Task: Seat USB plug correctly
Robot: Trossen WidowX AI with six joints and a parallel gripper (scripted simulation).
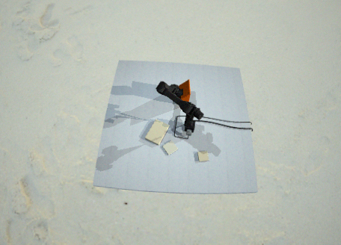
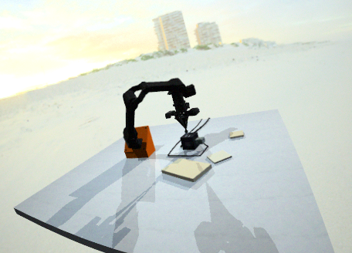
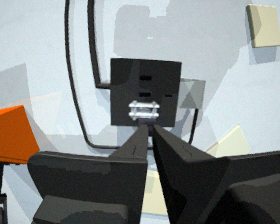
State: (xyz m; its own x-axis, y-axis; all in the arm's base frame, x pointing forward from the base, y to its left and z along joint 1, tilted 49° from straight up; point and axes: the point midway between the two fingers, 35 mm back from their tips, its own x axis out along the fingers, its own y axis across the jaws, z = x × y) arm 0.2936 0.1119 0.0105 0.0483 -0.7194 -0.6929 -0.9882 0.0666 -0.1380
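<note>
The USB plug is 2 cm below my gripper tip. Round my gripper tip: silver socket (6 cm below).
</note>
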